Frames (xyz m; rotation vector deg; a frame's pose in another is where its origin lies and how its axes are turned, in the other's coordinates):
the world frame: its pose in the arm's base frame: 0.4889 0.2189 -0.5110 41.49 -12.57 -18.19
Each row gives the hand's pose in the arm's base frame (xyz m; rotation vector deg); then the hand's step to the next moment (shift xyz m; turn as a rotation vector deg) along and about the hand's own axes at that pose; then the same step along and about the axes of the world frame.
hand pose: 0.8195 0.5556 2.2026 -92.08 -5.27 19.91
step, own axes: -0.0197 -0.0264 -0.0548 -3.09 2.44 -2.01
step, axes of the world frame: 0.0232 -0.0184 0.0566 -1.66 -3.89 1.30
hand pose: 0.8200 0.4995 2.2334 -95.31 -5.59 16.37
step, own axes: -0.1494 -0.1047 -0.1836 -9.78 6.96 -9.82
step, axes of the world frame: 0.0014 -0.0650 0.2505 -3.14 -13.69 6.59
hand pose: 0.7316 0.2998 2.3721 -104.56 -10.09 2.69
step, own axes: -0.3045 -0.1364 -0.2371 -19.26 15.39 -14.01
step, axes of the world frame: -0.1640 -0.1079 0.3592 -8.59 -25.79 8.06
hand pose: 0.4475 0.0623 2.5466 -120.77 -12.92 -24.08
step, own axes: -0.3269 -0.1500 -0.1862 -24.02 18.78 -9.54
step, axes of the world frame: -0.3274 -0.0761 0.2259 -12.08 -29.45 2.72
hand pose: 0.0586 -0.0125 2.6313 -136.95 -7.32 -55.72
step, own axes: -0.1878 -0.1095 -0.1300 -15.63 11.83 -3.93
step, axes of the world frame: -0.2480 -0.0193 0.0480 -7.30 -18.61 -0.40
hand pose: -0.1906 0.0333 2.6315 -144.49 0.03 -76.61
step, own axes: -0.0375 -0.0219 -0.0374 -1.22 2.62 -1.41
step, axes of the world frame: -0.0572 -0.0031 0.0027 -0.50 -2.82 1.45
